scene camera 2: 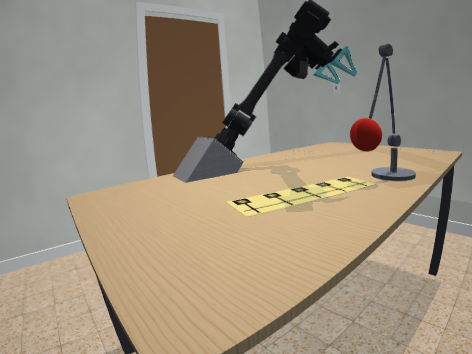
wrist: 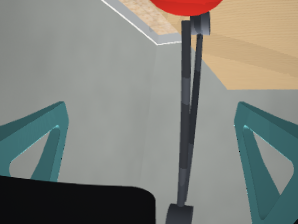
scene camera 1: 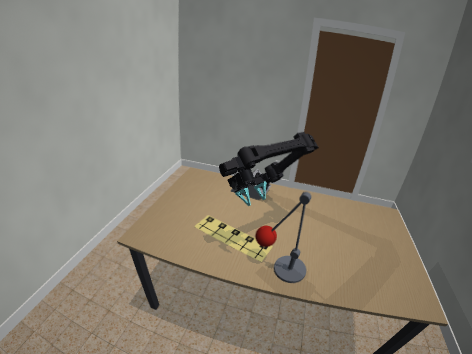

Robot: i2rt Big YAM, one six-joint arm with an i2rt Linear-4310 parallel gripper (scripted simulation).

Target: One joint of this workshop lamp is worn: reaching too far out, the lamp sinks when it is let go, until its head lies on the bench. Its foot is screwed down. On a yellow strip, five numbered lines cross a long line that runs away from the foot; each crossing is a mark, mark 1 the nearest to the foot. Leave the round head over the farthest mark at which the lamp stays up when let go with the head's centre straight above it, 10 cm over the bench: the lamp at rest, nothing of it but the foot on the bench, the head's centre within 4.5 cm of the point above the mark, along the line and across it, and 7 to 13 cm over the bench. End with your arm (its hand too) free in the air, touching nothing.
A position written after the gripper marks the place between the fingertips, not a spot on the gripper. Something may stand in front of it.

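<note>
Scene camera 2 gives you the gripper (scene camera 2: 346, 78) along with a red round head (scene camera 2: 365, 134). There's a yellow strip (scene camera 1: 241, 241) as well, and from the wrist you can see the gripper (wrist: 151, 111) again.
</note>
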